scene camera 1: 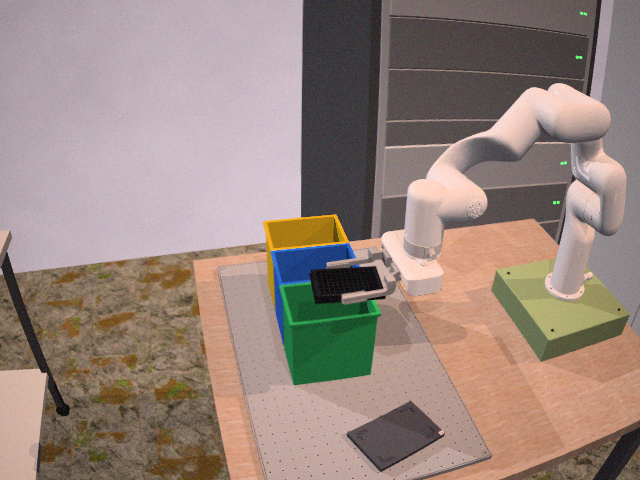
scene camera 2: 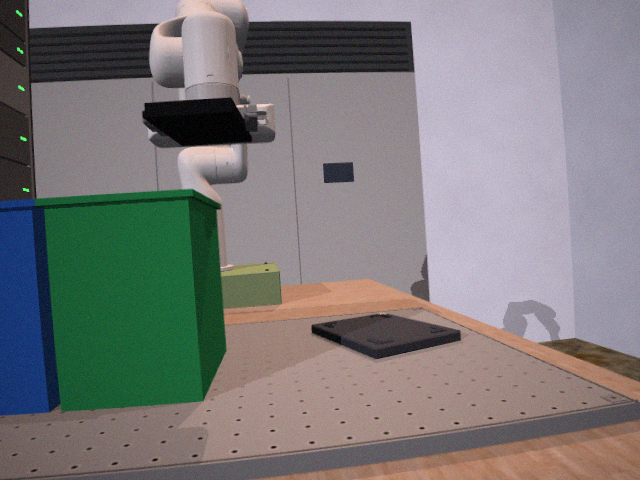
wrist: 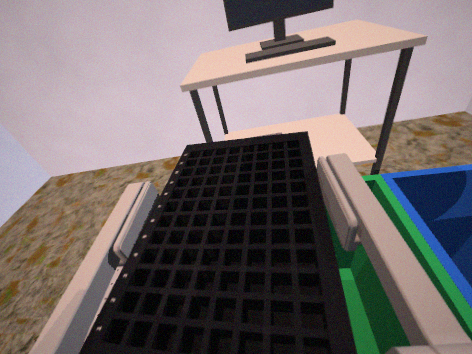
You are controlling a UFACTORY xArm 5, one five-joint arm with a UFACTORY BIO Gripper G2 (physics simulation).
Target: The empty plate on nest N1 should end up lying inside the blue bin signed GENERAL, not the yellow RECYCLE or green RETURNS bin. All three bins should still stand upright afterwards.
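Frame: origin at the arm's base, x ahead, y left, z up, level; metres.
Where they show: hand, tool point: (scene camera 1: 345,282) (scene camera 2: 202,120) (wrist: 232,210); arm's base, link origin: (scene camera 1: 564,287).
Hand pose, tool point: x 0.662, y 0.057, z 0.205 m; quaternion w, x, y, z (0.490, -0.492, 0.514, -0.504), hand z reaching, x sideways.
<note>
Things, the pixels of their top centre, and the offset from my tool point. Level surfaces: height alone.
- empty black plate, top centre: (wrist: 229,209) (scene camera 2: 203,117) (scene camera 1: 347,280) 0.002 m back, 0.001 m left, 0.004 m up
- green bin, top centre: (wrist: 338,262) (scene camera 2: 145,202) (scene camera 1: 329,299) 0.011 m ahead, 0.062 m right, 0.085 m down
- blue bin, top centre: (scene camera 2: 18,210) (scene camera 1: 315,263) 0.001 m ahead, 0.192 m right, 0.085 m down
- yellow bin, top centre: (scene camera 1: 304,231) 0.010 m back, 0.321 m right, 0.085 m down
- dark nest, top centre: (scene camera 2: 380,325) (scene camera 1: 397,432) 0.056 m back, 0.198 m left, 0.251 m down
- perforated board, surface height: 0.265 m down
- wooden table, surface height: 0.278 m down
The empty black plate (scene camera 1: 347,283) (scene camera 2: 196,121) (wrist: 225,235), a grid of square wells, is level in the air. My gripper (scene camera 1: 336,282) (wrist: 237,200) is shut on its long sides. Scene camera 2 shows the plate well above the rim of the green bin (scene camera 1: 333,346) (scene camera 2: 124,299) (wrist: 356,300). In the wrist view the green bin's inside shows below and right of the plate, and the blue bin (scene camera 1: 312,258) (scene camera 2: 18,310) (wrist: 430,195) lies farther right. The yellow bin (scene camera 1: 305,235) is beyond the blue one. All three stand upright; their signs do not show.
The dark nest (scene camera 1: 395,436) (scene camera 2: 385,333) lies bare on the perforated board (scene camera 1: 299,428) (scene camera 2: 320,408), near its front end in scene camera 1. The bins stand close together in a row. The arm's green base block (scene camera 1: 555,330) (scene camera 2: 250,288) is on the wooden table (scene camera 1: 480,310).
</note>
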